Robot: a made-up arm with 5 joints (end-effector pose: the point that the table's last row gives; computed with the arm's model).
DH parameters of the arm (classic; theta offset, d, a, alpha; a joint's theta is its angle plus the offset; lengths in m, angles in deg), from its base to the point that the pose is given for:
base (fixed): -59.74 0 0.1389 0
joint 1: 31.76 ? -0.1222 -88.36
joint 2: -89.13 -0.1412 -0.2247 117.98
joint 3: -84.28 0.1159 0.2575 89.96
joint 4: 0 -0.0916 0.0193 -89.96
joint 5: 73.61 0 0.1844 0
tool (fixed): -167.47 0.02 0 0
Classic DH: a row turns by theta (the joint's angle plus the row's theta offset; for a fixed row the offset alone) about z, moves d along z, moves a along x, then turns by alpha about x.
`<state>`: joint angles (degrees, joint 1 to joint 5).
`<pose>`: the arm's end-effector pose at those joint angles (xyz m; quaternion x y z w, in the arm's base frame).
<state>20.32 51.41 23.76 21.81 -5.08</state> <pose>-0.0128 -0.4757 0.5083 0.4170 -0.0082 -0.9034 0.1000</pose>
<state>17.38 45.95 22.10 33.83 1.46</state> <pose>-0.0598 -0.4517 0.5156 0.4649 -0.1434 -0.8710 0.0688</pose>
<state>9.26 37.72 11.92 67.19 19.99</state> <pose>-0.1220 -0.4092 0.4651 -0.3823 0.4684 0.7929 0.0755</pose>
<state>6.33 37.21 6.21 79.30 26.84</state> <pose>-0.1278 -0.4139 0.4276 -0.2778 0.5500 0.7767 0.1304</pose>
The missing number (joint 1, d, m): 0.3587
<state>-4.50 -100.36 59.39 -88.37 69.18</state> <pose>-0.1900 -0.1762 0.0909 -0.0787 -0.6993 -0.0417 0.7093</pose>
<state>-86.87 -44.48 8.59 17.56 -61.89</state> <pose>-0.4091 0.2330 0.3584 -0.8179 0.4453 0.1130 0.3464</pose>
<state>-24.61 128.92 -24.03 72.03 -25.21</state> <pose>-0.4713 -0.3421 0.4553 0.4922 0.2765 0.6477 0.5117</pose>
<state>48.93 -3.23 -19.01 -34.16 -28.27</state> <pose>0.3032 -0.6125 0.2517 0.3570 0.6777 -0.6029 0.2232</pose>
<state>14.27 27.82 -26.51 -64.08 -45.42</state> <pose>-0.0570 -0.5668 0.0785 -0.1649 -0.7928 0.5764 0.1100</pose>
